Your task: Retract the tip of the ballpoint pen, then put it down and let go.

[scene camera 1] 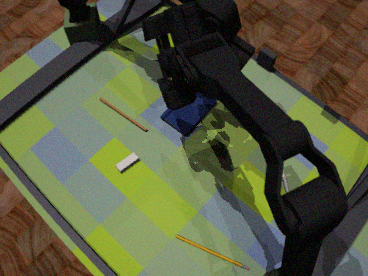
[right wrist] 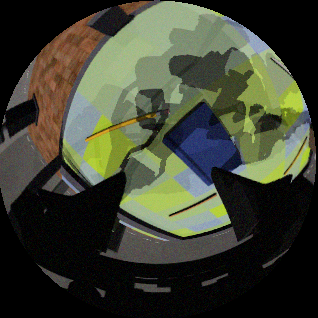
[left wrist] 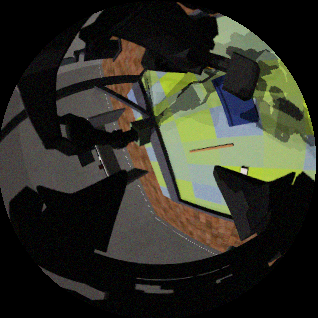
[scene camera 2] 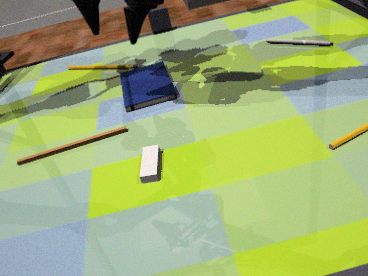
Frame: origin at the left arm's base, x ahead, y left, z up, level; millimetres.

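Where they show: left gripper, between the fingertips: [scene camera 1: 152,59] [left wrist: 171,172]; right gripper, between the fingertips: [right wrist: 169,173] [left wrist: 205,76] [scene camera 2: 114,39]; right arm's base, origin of its link: [scene camera 1: 79,14] [left wrist: 133,133].
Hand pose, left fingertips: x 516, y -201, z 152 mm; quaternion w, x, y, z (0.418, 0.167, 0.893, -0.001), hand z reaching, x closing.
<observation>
Each offset is from my left fingertips to the top centre of the thing.
The slim grey-white ballpoint pen @(88 mm right, 352 mm back, 247 mm down) [scene camera 2: 300,42] [scene camera 1: 285,181] [right wrist: 282,66] lies flat on the patchwork table top, at the back right in scene camera 2. In scene camera 1 part of it shows through a gap in the left arm. Whether its tip is out is too small to tell. My left gripper [scene camera 1: 161,65] [left wrist: 171,172] is open and empty, its view tilted across the table edge and the room, away from the pen. My right gripper [scene camera 2: 115,38] [right wrist: 169,173] is open and empty above the table at the back, well to the left of the pen in scene camera 2.
A blue notebook @(73 mm right, 44 mm back, 244 mm down) [scene camera 1: 189,116] [scene camera 2: 149,86] [left wrist: 240,106] [right wrist: 205,145] lies mid-table. One yellow pencil @(219 mm right, 40 mm ahead, 249 mm down) [scene camera 2: 95,67] [right wrist: 120,126] lies behind it; another yellow pencil @(192 mm left, 337 mm back, 249 mm down) [scene camera 1: 212,251] [scene camera 2: 350,136] lies apart. A brown stick @(56 mm left, 90 mm ahead, 249 mm down) [scene camera 1: 123,114] [scene camera 2: 72,145] and a white eraser @(154 mm left, 24 mm back, 244 mm down) [scene camera 1: 127,162] [scene camera 2: 150,163] lie nearby.
</observation>
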